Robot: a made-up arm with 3 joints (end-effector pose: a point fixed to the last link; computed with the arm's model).
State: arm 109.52 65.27 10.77
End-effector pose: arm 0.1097 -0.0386 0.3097 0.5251 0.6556 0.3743 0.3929
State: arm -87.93 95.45 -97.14
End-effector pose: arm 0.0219 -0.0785 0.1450 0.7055 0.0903 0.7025 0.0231
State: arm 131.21 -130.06 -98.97
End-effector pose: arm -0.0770 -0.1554 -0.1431 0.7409 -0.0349 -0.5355 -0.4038
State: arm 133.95 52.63 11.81
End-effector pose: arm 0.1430 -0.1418 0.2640 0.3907 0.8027 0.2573 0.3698
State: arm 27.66 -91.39 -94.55
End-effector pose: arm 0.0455 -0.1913 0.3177 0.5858 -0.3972 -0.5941 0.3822
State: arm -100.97 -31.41 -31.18
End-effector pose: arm 0.1368 0.1389 -0.0583 0.5339 -0.7616 0.0337 0.3658
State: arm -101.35 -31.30 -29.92
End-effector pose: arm 0.1374 0.1372 -0.0631 0.5357 -0.7638 0.0271 0.3591
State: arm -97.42 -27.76 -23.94
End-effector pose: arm 0.1436 0.1405 -0.0712 0.5893 -0.7464 -0.0036 0.3092
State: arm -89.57 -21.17 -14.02
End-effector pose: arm 0.1579 0.1526 -0.0801 0.6767 -0.7032 -0.0449 0.2136
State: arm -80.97 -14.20 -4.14
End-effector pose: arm 0.1764 0.1694 -0.0839 0.7514 -0.6472 -0.0707 0.1075
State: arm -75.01 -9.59 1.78
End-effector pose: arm 0.1893 0.1812 -0.0821 0.7912 -0.6056 -0.0757 0.0386
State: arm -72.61 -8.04 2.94
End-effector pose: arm 0.1922 0.1854 -0.0781 0.8047 -0.5890 -0.0716 0.0209
